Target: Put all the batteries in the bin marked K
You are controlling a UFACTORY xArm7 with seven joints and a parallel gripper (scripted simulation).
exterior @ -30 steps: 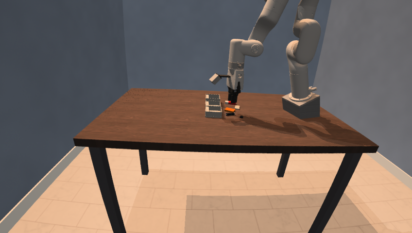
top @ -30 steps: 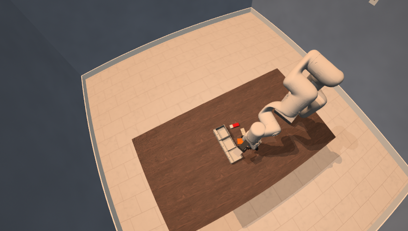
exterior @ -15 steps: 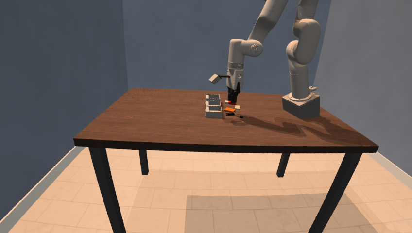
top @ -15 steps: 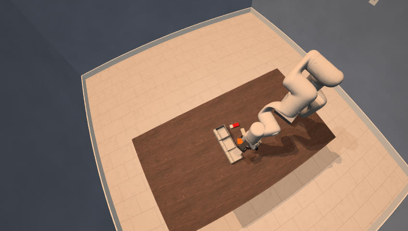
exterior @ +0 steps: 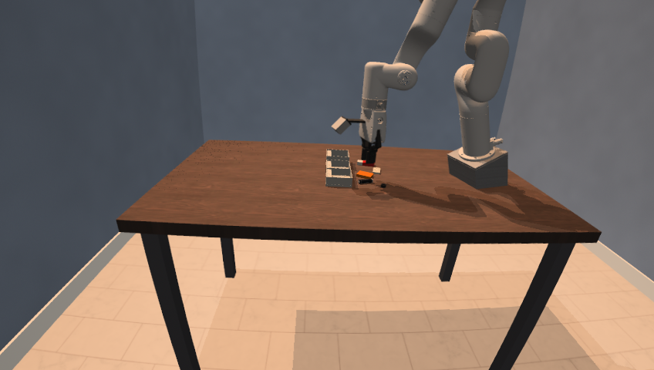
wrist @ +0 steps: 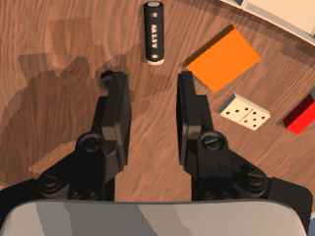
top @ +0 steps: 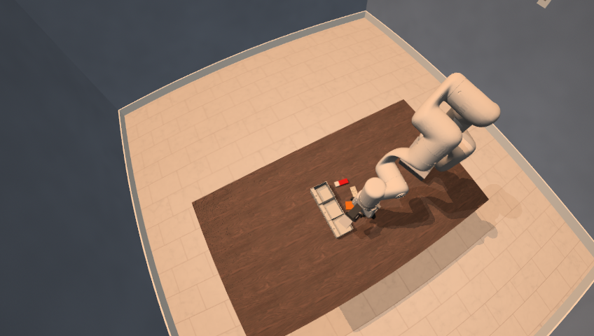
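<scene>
My hand is 9 cm above the black cylindrical battery. The rest, counted from my hand: black button cell: 9 cm below, 6 cm behind, 2 cm to the left; then orange block: 9 cm below, 6 cm to the right; then bin marked K: 9 cm to the right, 9 cm ahead, 7 cm below.
</scene>
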